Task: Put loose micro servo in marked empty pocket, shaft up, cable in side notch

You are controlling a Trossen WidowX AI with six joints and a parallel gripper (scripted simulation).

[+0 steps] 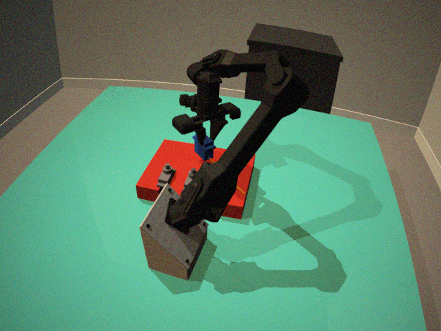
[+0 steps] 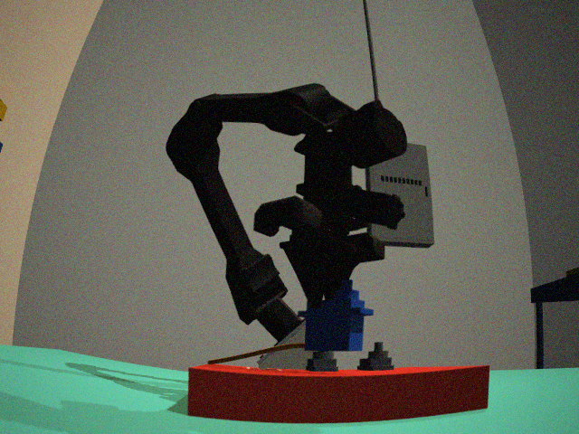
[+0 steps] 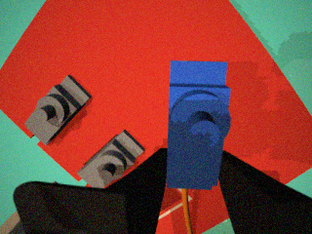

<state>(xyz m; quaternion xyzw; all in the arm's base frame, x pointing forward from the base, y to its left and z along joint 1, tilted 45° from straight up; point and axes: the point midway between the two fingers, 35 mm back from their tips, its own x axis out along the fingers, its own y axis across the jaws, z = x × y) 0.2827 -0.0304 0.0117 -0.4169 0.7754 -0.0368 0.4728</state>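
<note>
The red deck lies 2 cm ahead of my gripper tip, 1 cm to the left of it and 10 cm below it.
</note>
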